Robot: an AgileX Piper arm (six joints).
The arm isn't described. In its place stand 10 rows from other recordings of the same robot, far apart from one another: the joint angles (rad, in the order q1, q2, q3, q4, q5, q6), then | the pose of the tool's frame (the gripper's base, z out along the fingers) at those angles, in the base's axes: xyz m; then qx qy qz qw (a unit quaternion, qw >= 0).
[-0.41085 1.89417 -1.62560 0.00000 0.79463 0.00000] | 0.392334 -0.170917 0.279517 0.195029 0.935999 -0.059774 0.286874
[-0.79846 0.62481 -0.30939 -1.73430 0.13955 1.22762] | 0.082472 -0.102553 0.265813 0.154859 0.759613 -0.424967 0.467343
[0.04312 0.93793 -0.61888 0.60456 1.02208 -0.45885] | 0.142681 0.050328 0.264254 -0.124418 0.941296 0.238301 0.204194
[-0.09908 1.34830 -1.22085 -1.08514 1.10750 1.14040] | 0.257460 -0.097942 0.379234 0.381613 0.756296 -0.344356 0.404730
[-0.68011 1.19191 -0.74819 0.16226 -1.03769 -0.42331] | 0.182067 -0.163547 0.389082 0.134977 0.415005 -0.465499 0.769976
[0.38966 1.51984 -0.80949 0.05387 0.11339 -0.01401] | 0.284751 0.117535 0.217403 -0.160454 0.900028 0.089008 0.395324
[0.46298 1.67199 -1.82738 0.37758 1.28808 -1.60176] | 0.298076 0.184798 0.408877 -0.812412 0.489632 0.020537 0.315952
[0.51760 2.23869 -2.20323 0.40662 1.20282 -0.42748] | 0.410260 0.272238 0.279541 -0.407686 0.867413 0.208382 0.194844
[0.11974 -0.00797 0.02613 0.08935 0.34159 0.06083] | 0.052859 0.009100 0.174221 0.001030 0.796194 0.091650 0.598059
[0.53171 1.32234 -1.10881 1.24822 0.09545 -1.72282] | 0.262191 0.163768 0.382303 -0.392416 0.650926 0.052464 0.647729
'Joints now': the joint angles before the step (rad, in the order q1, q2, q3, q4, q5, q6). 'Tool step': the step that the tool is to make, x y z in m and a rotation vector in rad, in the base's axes. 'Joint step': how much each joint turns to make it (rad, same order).
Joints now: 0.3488, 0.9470, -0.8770, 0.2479, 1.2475, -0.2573
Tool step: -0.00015, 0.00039, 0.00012, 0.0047, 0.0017, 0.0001
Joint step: 0.0000, 0.0000, 0.0000, 0.0050, 0.0001, 0.0000
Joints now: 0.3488, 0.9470, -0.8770, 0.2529, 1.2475, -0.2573
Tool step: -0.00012, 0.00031, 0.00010, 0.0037, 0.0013, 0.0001
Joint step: 0.0000, 0.0000, 0.0000, 0.0039, 0.0000, 0.0000
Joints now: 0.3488, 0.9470, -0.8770, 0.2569, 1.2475, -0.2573
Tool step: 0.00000, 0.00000, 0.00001, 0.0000, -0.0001, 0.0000
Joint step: 0.0000, 0.0000, 0.0000, 0.0000, -0.0001, 0.0000
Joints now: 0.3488, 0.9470, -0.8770, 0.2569, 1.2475, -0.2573
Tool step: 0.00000, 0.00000, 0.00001, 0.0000, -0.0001, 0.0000
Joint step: 0.0000, 0.0000, 0.0000, 0.0000, -0.0001, 0.0000
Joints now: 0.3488, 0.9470, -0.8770, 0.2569, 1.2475, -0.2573
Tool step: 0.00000, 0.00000, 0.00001, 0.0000, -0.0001, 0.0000
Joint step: 0.0000, 0.0000, 0.0000, 0.0000, -0.0001, 0.0000
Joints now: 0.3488, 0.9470, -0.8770, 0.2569, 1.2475, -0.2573
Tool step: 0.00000, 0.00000, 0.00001, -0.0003, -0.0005, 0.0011
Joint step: 0.0000, 0.0000, 0.0000, -0.0001, 0.0000, -0.0012
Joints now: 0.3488, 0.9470, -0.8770, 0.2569, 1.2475, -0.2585
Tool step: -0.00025, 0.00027, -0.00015, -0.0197, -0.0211, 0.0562
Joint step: 0.0066, 0.0000, 0.0000, -0.0076, 0.0000, -0.0545
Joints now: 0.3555, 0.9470, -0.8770, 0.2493, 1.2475, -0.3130
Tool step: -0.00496, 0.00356, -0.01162, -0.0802, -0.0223, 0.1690
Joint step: 0.0617, 0.0000, 0.0389, -0.0455, -0.0044, -0.1171
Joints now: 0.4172, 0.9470, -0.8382, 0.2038, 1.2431, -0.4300
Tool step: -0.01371, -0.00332, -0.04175, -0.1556, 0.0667, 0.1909
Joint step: 0.0736, 0.0016, 0.1484, -0.0842, -0.0043, -0.1144
